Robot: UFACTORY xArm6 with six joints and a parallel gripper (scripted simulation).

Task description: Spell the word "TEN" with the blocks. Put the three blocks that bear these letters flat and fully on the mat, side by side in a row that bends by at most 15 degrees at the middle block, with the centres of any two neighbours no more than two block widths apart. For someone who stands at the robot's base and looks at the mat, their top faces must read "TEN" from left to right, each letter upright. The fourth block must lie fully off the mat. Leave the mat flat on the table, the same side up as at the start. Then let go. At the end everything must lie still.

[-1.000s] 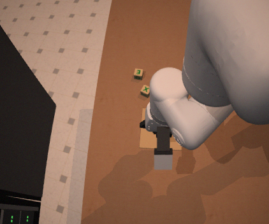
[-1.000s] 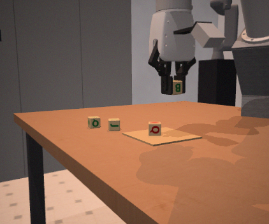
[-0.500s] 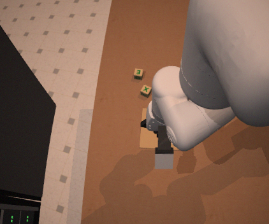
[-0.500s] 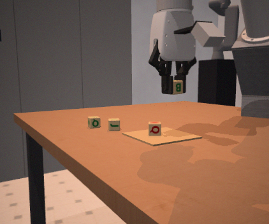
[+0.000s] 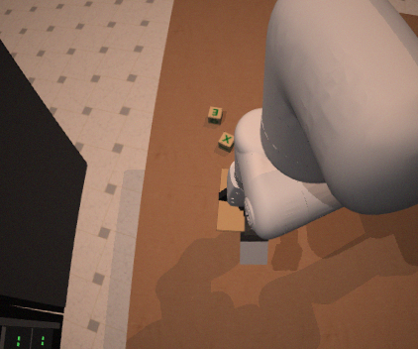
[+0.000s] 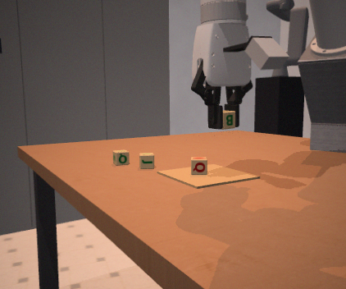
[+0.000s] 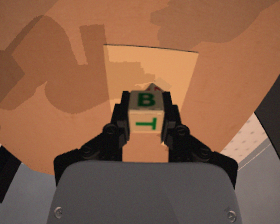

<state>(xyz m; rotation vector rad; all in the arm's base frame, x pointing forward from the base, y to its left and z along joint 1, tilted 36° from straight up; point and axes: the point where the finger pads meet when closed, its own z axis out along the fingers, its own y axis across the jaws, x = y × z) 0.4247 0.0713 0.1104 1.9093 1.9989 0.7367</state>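
Right now the tan mat is 5 cm to the right of my hand and 11 cm below it. Round my hand: X block 7 cm ahead, 17 cm to the right, 10 cm below; E block 11 cm ahead, 24 cm to the right, 10 cm below; T block 1 cm below.
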